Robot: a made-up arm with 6 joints. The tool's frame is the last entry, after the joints.
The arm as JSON. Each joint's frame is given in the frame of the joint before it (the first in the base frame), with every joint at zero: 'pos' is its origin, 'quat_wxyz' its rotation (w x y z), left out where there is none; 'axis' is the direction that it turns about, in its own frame. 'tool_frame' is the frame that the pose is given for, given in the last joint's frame.
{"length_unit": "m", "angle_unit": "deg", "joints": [
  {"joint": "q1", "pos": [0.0, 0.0, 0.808], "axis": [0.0, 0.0, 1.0]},
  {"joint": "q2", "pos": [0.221, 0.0, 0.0], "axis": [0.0, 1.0, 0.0]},
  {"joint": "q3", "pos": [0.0, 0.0, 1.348], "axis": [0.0, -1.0, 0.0]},
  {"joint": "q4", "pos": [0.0, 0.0, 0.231], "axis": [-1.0, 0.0, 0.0]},
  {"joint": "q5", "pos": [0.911, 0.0, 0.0], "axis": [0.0, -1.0, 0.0]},
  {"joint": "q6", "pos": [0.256, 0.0, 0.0], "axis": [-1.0, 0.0, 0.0]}
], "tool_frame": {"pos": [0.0, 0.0, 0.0]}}
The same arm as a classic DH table. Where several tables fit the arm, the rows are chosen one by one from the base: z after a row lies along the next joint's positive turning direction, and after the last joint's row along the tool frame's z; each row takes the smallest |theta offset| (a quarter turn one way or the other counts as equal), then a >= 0, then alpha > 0; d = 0 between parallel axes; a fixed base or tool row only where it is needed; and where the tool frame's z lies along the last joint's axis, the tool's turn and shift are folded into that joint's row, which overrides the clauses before.
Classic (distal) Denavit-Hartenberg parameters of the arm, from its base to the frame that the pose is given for. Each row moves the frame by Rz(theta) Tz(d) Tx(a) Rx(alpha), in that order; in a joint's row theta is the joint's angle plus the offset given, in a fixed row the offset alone. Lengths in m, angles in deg.
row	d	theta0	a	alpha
q1	0.808	0	0.221	-90
q2	0	-90	1.348	180
q3	0	0	0.231	-90
q4	-0.911	0	0	90
q5	0	0	0	-90
q6	-0.256	90	0	90
tool (fixed)	0	-90	0	0

